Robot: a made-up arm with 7 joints.
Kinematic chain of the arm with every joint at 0, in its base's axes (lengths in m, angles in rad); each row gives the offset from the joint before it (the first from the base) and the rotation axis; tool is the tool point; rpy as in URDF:
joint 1: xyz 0 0 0.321 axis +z
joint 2: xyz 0 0 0 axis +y
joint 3: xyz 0 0 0.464 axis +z
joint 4: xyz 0.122 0 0 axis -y
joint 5: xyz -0.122 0 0.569 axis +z
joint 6: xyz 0 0 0 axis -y
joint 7: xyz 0.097 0 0 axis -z
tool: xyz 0 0 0 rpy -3.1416 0 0
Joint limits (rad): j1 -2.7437..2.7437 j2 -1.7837..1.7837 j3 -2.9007..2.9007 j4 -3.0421..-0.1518 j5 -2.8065..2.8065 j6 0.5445..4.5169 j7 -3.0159..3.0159
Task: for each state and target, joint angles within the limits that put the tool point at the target. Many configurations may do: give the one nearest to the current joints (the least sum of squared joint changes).
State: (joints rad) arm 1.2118 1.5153 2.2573 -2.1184 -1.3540 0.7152 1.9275
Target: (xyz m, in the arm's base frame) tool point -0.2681 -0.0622 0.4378
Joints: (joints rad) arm 1.2263 1.5383 2.3048 -3.0421 -0.8941 0.5445 1.9275
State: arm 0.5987 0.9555 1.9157 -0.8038 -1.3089 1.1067 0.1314
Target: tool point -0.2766 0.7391 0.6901
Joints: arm 0.6470 0.9606 1.8644 -1.8311 -1.2073 0.9507 0.1314
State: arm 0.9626 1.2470 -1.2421 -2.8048 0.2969 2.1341 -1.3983
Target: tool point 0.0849 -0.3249 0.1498
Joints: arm 0.6977 1.3171 -1.1464 -3.0421 0.3167 1.7983 -1.3983
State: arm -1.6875 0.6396 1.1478 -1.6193 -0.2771 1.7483 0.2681
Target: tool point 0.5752 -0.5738 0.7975
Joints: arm -1.8295 0.0530 1.0684 -1.7226 -0.2786 1.7164 0.2681
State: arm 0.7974 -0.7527 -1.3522 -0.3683 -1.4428 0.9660 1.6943
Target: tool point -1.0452 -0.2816 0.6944
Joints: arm 0.0986 -1.2226 -1.4343 -0.2566 -1.4955 1.1746 1.6943
